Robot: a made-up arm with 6 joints.
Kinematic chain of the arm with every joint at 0, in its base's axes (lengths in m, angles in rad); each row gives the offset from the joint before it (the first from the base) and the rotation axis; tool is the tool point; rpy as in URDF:
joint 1: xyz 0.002 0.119 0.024 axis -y
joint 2: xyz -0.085 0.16 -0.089 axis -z
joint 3: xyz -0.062 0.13 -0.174 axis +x
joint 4: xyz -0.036 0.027 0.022 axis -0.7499 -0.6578 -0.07
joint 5: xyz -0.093 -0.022 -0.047 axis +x
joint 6: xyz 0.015 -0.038 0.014 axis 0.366 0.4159 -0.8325
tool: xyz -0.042 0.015 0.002 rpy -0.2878 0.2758 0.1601
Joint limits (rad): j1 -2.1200..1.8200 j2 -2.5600..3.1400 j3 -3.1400..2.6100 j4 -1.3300..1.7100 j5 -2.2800..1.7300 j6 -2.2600..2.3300
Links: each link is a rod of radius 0.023 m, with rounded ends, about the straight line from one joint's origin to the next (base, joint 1, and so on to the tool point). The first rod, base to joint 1, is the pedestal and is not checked.
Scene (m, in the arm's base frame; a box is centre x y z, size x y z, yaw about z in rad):
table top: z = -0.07
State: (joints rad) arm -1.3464 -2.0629 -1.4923 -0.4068 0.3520 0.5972
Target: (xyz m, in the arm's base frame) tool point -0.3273 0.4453 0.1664
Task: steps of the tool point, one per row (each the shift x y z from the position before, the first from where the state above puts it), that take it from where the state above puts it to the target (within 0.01 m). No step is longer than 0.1 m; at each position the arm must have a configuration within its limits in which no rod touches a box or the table.
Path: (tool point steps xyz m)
1: -0.0173 0.0183 0.0582
2: -0.0182 0.0358 0.0499
3: -0.0170 0.0506 0.0374
4: -0.0139 0.0612 0.0216
5: -0.0089 0.0671 0.0042
6: -0.0023 0.0676 -0.0134
7: 0.0053 0.0631 -0.0300
8: 0.0132 0.0538 -0.0439

